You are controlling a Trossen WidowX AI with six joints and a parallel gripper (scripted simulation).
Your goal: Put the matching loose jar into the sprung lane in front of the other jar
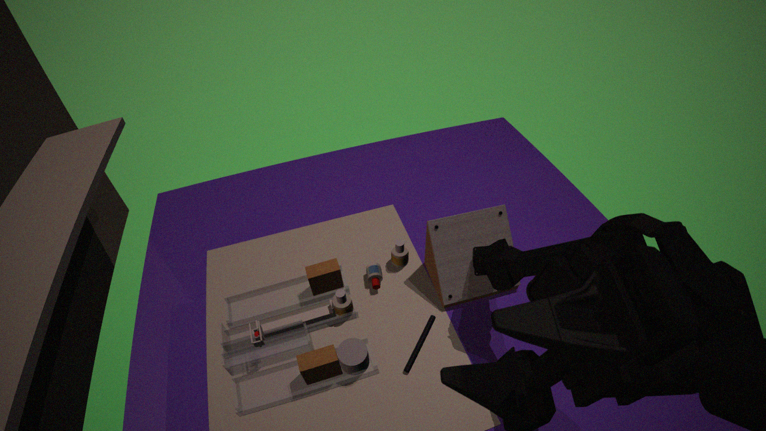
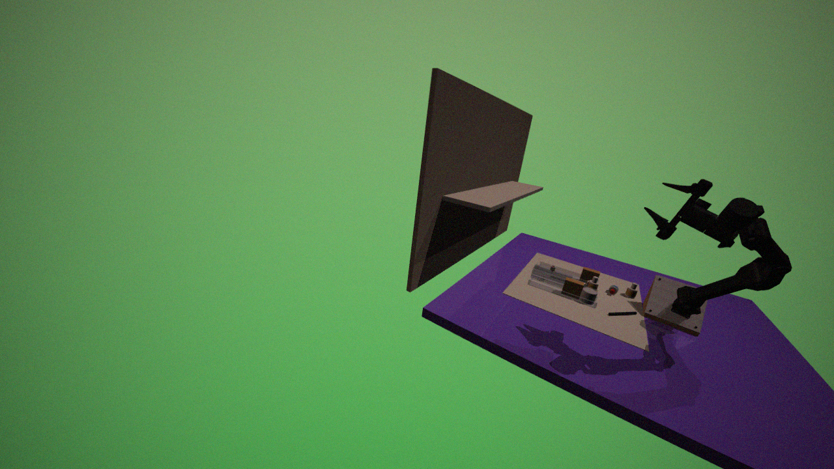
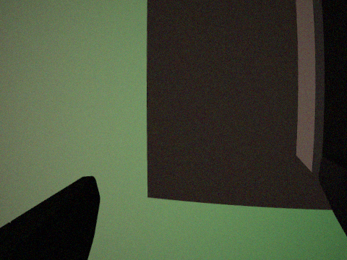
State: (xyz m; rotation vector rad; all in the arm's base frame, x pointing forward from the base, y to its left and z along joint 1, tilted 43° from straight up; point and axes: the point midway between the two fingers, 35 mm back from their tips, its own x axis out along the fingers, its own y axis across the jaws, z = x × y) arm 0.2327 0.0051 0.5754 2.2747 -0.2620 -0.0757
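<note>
The wide grey cylinder is 10 cm ahead of my gripper tip, 23 cm to the right of it and 49 cm below it. The rest, counted from my gripper tip: black rod: 4 cm behind, 25 cm to the right, 51 cm below; then red mark: 29 cm ahead, 29 cm to the right, 45 cm below; then sprung lane: 26 cm ahead, 31 cm to the right, 50 cm below.
</note>
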